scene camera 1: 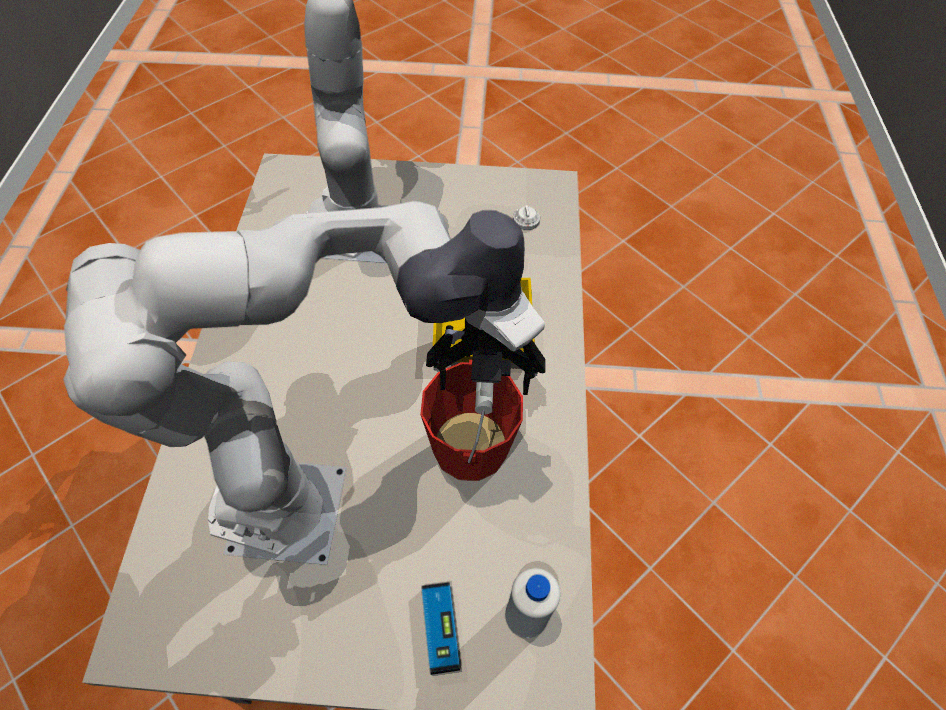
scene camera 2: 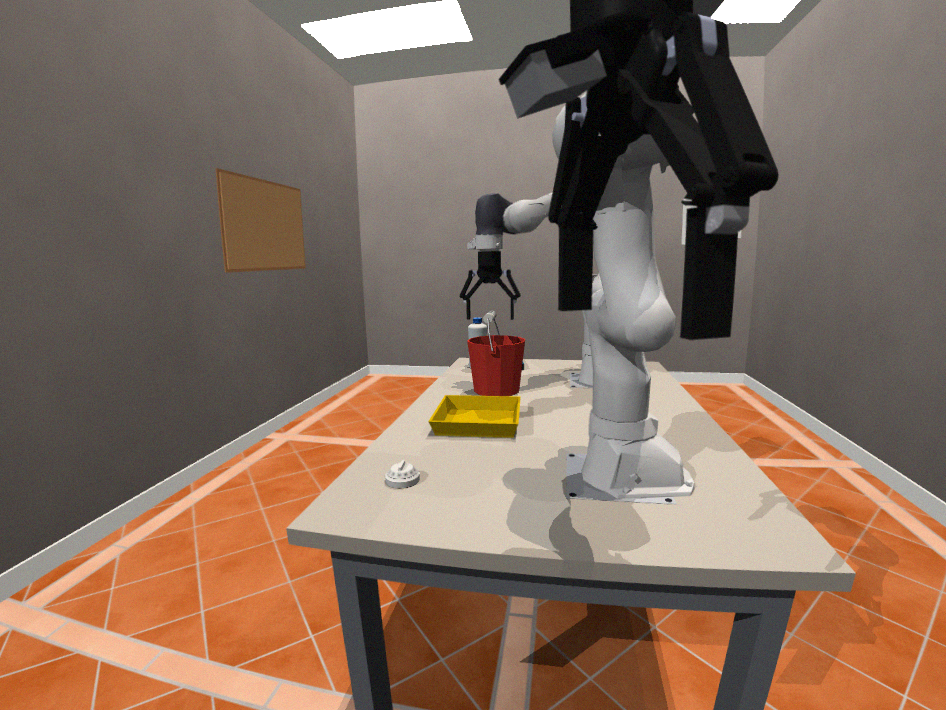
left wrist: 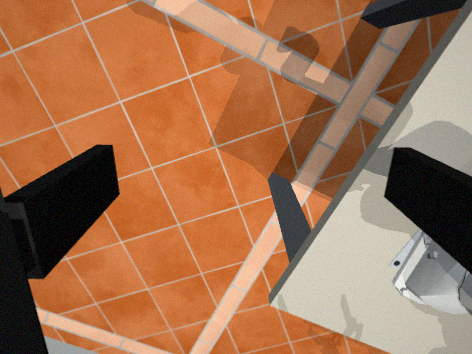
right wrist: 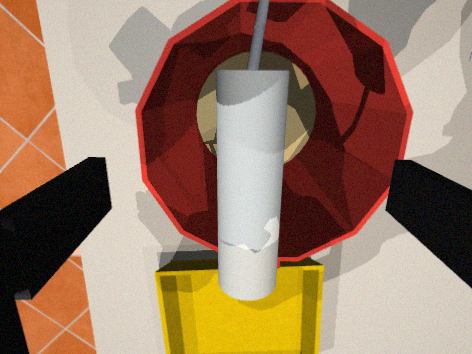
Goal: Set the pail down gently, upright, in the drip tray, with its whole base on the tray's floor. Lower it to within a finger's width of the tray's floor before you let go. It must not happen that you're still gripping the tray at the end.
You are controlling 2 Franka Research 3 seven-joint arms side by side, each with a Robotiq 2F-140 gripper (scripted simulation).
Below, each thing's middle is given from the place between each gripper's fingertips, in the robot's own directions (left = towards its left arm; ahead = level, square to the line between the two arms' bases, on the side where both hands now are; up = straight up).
I see the red pail [scene camera 1: 449, 417] 100 mm below my right hand and 10 mm behind it. Also, from my right hand: white dial timer [scene camera 2: 401, 475]: 670 mm to the left, 240 mm below, 60 mm ahead; then yellow drip tray [scene camera 2: 457, 415]: 310 mm to the left, 250 mm below, 20 mm behind.
My left gripper [scene camera 2: 626, 320] is now 47 cm to the left of the white dial timer, 39 cm above it and 37 cm short of it. Round my left hand: red pail 114 cm to the right, 29 cm ahead, 25 cm below; then yellow drip tray 83 cm to the right, 40 cm below, 28 cm ahead.
